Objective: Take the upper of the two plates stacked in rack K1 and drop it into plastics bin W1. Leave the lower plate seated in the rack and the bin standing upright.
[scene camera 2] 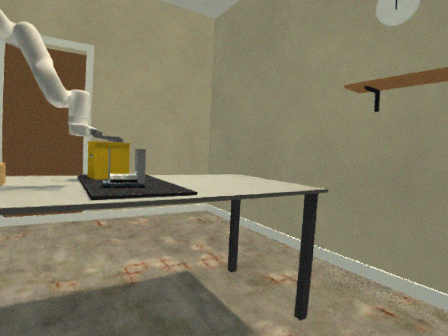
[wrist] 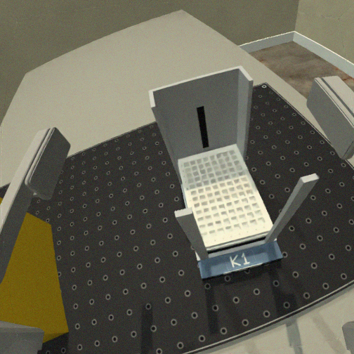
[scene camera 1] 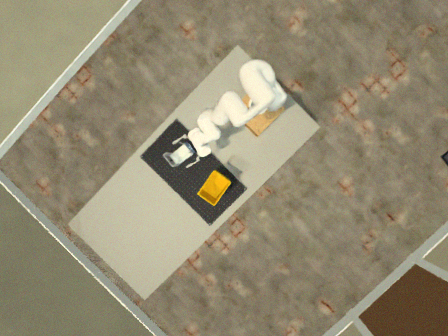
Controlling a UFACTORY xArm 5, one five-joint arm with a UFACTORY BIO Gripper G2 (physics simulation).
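Places are measured from the arm's base along level axes (x right, y back, z down), in millimetres.
Where they show: hand, its tool point: (scene camera 2: 115,139) (scene camera 1: 182,153).
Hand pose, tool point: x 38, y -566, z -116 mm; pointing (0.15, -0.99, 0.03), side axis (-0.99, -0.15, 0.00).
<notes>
After its pixels a point has its place.
Rack K1 (scene camera 1: 168,160) @(x 69, y -673, z -68 mm) (scene camera 2: 140,165) @(x 115, y -658, z -16 mm) (wrist: 172,112) stands upright, with a tall slotted back wall, two front posts and a blue label bar. A pale plate (scene camera 1: 182,152) @(x 72, y -589, z 33 mm) (scene camera 2: 123,176) @(x 109, y -594, z 29 mm) (wrist: 227,207) with a grid of wells lies flat in it, uppermost. The lower plate is mostly hidden beneath; its edge cannot be told apart clearly. Yellow bin W1 (scene camera 1: 215,187) (scene camera 2: 108,161) (wrist: 30,280) stands upright beside the rack; its label is not readable. My gripper (scene camera 1: 181,153) @(x 38, y -566, z -116 mm) (scene camera 2: 120,140) (wrist: 191,142) is open and empty, above the rack, with its fingers wide apart on either side of it.
Rack and bin stand on a black perforated mat (scene camera 1: 186,182) @(x -103, y -705, z 73 mm) (scene camera 2: 167,190) @(x 201, y -749, z 73 mm) (wrist: 120,200) on a pale table (scene camera 1: 120,220) @(x -20, y -1267, z 86 mm) (scene camera 2: 250,183) @(x -62, y -1286, z 86 mm) (wrist: 105,85). The arm's wooden base board (scene camera 1: 260,126) @(x -120, y -75, z -1 mm) is at one end. A wall shelf (scene camera 2: 400,80) is far off to the right.
</notes>
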